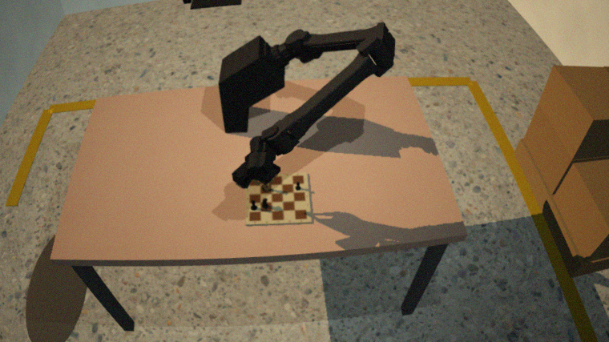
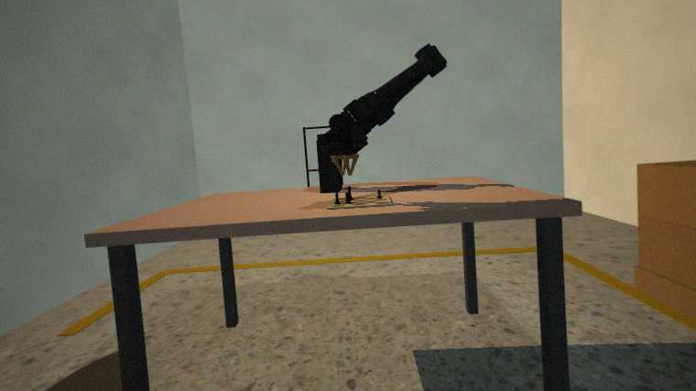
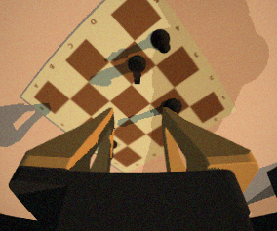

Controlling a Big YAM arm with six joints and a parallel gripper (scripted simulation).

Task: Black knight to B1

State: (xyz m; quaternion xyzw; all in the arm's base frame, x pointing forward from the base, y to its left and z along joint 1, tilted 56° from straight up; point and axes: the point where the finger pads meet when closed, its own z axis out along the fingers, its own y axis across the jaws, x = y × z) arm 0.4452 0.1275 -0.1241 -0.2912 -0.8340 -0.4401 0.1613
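Right now the black chess piece is 9 cm below my hand, 4 cm to the right of it and 1 cm ahead of it. Also, from my hand: chessboard: 11 cm below, 4 cm to the left, 3 cm behind; then pawn: 11 cm to the left, 9 cm below, 7 cm behind.
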